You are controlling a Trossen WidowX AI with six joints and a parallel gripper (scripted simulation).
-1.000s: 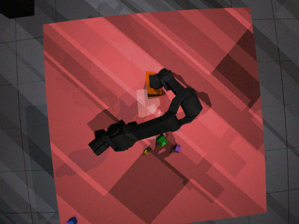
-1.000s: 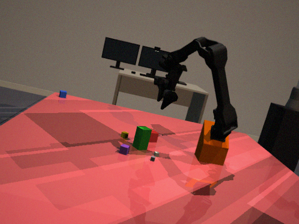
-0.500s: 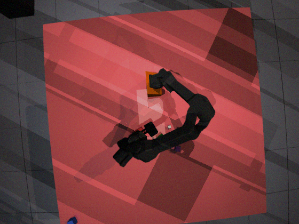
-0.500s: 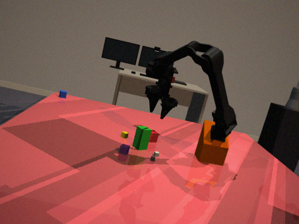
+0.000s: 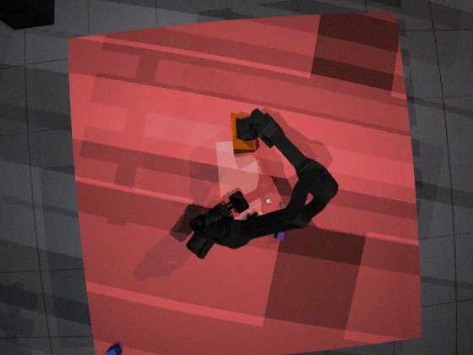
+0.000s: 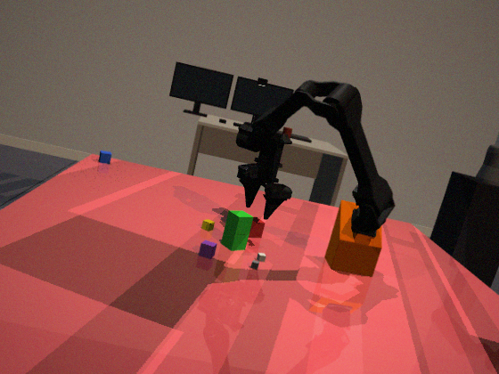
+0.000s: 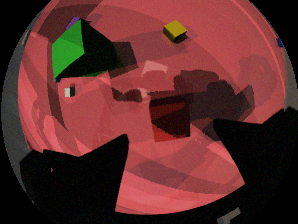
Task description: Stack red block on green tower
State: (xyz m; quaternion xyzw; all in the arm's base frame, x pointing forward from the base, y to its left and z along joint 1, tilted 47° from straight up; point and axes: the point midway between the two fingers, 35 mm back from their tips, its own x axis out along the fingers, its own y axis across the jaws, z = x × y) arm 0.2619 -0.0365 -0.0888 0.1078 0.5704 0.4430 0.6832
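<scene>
Now: gripper tip 4 cm above the red block. Round my gripper tip: grey block 22 cm to the left, 6 cm below; yellow block 12 cm ahead, 3 cm to the left, 5 cm below; white block 2 cm behind, 17 cm to the left, 5 cm below.
</scene>
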